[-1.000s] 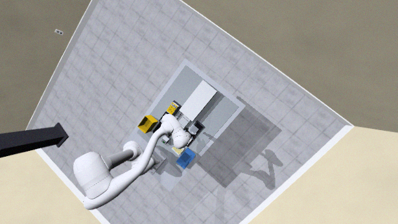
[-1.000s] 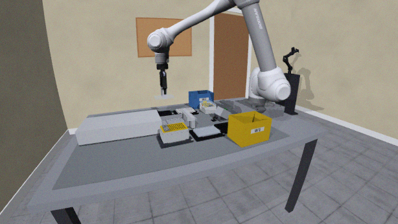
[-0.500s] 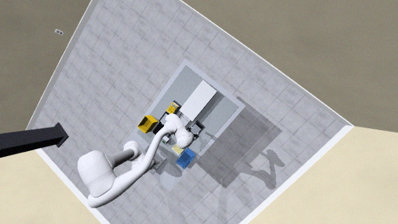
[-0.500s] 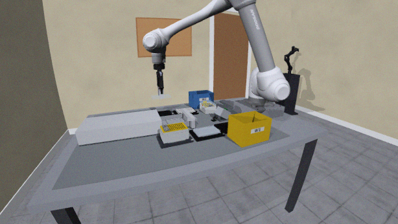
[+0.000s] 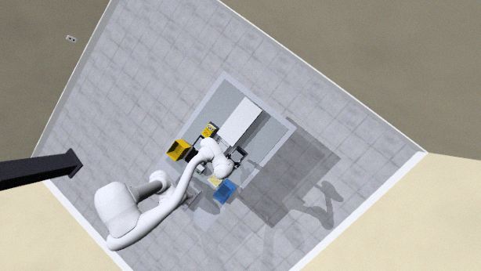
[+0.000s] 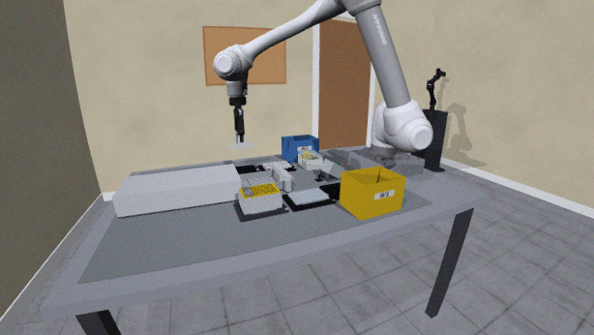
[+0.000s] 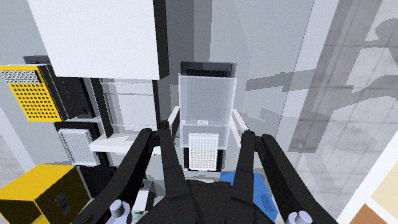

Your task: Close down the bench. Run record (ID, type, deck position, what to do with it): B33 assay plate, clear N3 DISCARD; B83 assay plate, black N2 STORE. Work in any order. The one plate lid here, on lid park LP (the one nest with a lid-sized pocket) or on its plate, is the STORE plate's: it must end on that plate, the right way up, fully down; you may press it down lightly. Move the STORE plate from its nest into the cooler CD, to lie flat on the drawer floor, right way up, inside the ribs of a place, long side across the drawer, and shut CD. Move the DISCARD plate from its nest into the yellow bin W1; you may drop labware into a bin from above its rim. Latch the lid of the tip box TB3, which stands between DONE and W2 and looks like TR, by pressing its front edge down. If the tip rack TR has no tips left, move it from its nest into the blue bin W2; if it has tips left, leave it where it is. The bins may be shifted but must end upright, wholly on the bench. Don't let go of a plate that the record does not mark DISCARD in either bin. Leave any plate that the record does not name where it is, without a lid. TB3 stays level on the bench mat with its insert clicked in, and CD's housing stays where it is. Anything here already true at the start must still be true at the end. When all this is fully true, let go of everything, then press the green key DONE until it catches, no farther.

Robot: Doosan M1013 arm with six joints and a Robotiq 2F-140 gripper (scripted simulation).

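My gripper is now 140 mm above the black plate. The rest, counted from my hand: see-through plate lid 20 mm below; then cooler CD 210 mm to the left, 130 mm below, 90 mm ahead; then drawer 190 mm to the left, 130 mm below, 40 mm behind.
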